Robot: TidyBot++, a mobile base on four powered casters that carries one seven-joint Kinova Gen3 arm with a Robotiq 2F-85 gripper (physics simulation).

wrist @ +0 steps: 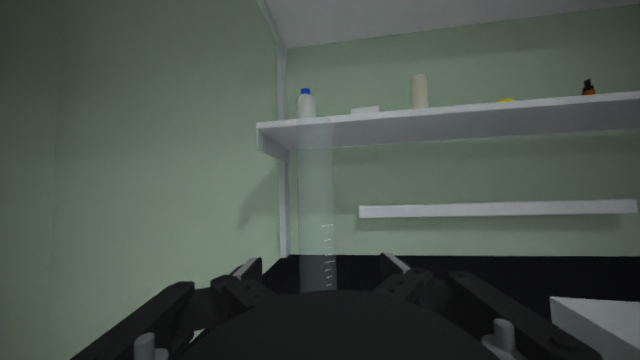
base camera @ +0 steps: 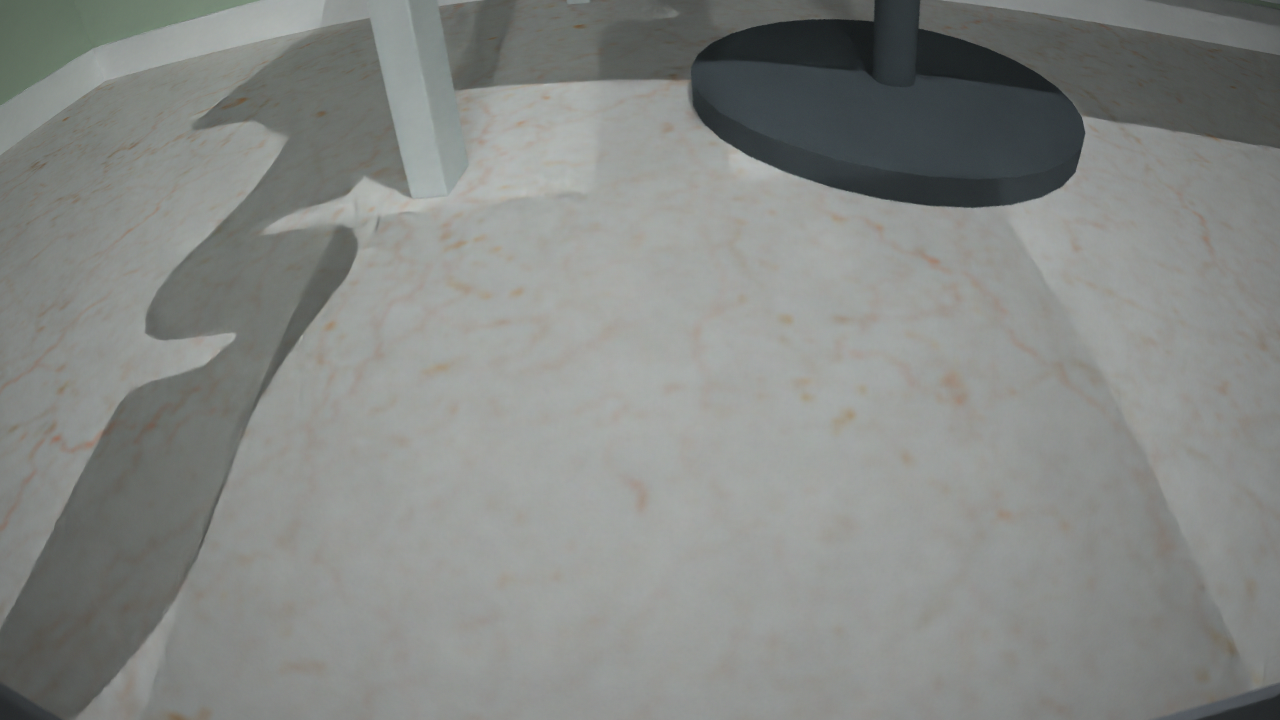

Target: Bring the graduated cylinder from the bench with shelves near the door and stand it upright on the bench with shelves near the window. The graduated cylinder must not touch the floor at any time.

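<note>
The clear graduated cylinder (wrist: 316, 200) stands upright in the wrist view, a little left of the middle, with white graduation marks low on its right side. Its lower end is hidden behind the gripper body. My gripper (wrist: 321, 269) is open and empty. The cylinder shows beyond the fingertips, between them in the picture and apart from both. A black bench top (wrist: 475, 272) shows behind it, with a white shelf (wrist: 450, 122) above. The cylinder does not show in the base camera view.
On the shelf stand a white bottle with a blue cap (wrist: 306, 105), a beige cylinder (wrist: 419, 91) and a dark-topped orange bottle (wrist: 588, 89). A white box (wrist: 600, 320) is at the lower right. In the base view are a white leg (base camera: 420, 107) and a dark round stool base (base camera: 877, 134).
</note>
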